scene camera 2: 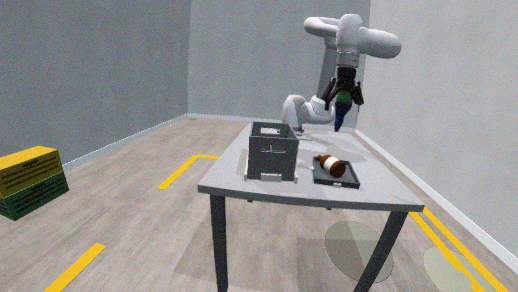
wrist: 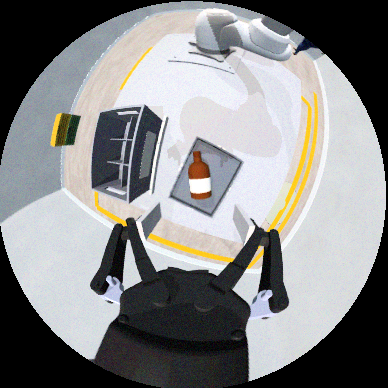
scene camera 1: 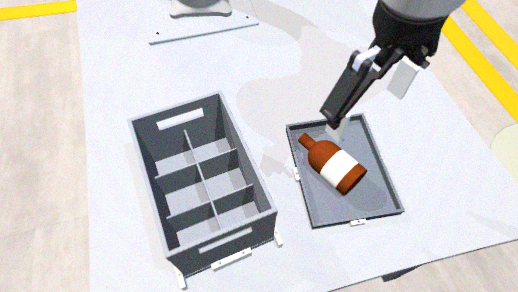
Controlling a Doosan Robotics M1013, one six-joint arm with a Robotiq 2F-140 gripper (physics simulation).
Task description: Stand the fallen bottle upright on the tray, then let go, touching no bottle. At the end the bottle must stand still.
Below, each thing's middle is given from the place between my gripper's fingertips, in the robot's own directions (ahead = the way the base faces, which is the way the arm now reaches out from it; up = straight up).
Now: the brown bottle (scene camera 1: 338, 168) 21 cm below my hand, 2 cm behind it and 1 cm to the right of it.
